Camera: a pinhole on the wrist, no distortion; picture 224 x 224 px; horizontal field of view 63.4 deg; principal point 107.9 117.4 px. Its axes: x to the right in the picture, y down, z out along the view. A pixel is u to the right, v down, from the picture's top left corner.
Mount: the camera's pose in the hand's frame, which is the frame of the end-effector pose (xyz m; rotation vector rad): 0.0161 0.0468 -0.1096 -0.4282 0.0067 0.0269
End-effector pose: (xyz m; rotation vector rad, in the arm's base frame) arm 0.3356 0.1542 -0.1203 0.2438 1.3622 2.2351
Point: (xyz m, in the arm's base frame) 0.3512 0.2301 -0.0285
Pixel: 105 35
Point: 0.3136 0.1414 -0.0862
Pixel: 91 24
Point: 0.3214 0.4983 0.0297
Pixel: 177 13
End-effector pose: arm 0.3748 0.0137 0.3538 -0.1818 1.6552 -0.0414
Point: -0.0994 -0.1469 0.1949
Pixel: behind the camera
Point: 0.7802 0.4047 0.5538
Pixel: 15 129
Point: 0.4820 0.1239 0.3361
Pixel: 88 82
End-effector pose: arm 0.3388 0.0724 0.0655 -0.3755 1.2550 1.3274
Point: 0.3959 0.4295 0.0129
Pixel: 202 25
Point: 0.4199 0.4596 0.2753
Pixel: 102 68
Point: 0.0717 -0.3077 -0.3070
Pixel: behind the camera
